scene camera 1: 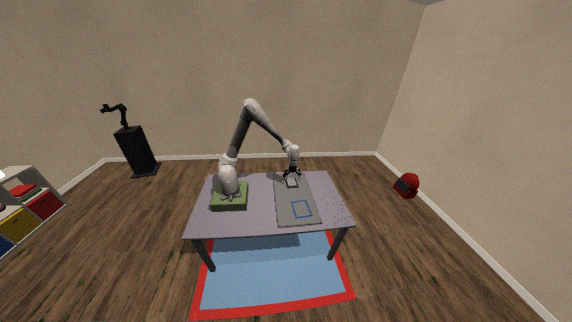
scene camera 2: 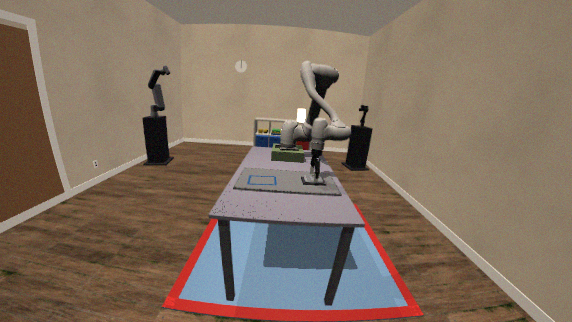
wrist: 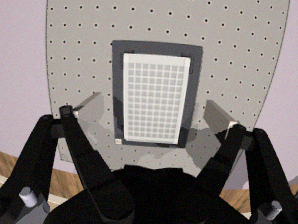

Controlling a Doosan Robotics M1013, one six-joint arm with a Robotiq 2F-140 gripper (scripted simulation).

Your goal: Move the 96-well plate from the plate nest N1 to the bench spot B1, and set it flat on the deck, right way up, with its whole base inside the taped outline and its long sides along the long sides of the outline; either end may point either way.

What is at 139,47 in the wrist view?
A dark plate nest.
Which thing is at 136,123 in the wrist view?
A white 96-well plate.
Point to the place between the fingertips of my gripper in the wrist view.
153,105
